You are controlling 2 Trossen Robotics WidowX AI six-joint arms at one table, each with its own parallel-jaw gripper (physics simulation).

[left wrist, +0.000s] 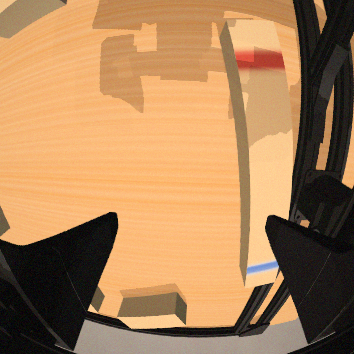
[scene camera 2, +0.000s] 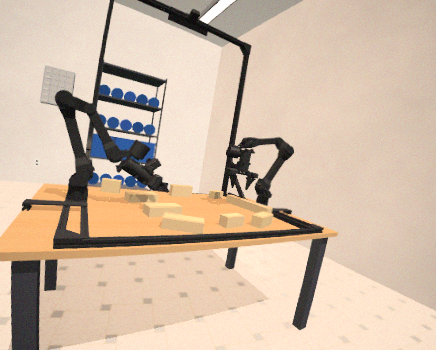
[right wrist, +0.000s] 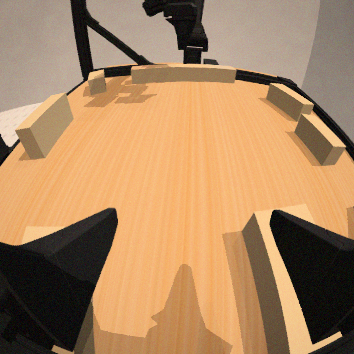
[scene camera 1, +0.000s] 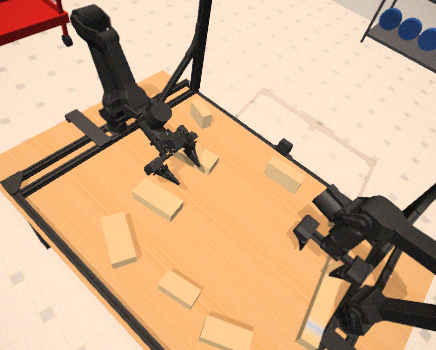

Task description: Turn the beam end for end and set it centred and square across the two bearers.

Note:
My left gripper (scene camera 1: pixel 314 262) is open, holding nothing. Also in view: a beam (left wrist: pixel 252 56). My right gripper (scene camera 1: pixel 189 175) is open, with nothing in its grasp.
My left gripper shows as well in the left wrist view (left wrist: pixel 194 222). My right gripper is seen too in the right wrist view (right wrist: pixel 196 217).

